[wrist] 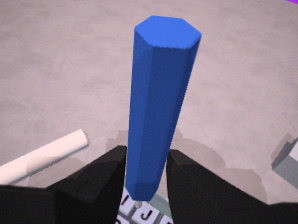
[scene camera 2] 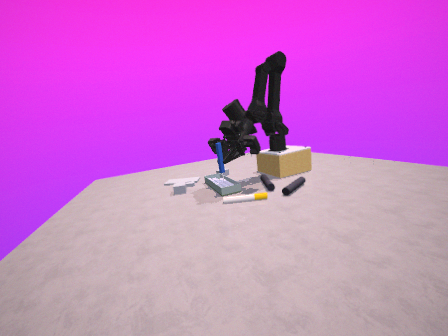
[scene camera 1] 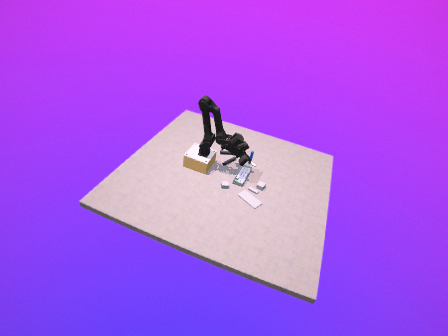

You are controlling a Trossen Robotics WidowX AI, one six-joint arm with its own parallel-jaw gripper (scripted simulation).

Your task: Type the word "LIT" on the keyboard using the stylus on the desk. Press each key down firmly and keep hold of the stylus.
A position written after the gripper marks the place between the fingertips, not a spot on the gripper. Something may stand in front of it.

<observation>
In view: the gripper (scene camera 2: 220, 163) and a stylus (wrist: 164, 50).
The gripper shows as well in the wrist view (wrist: 146, 157).
</observation>
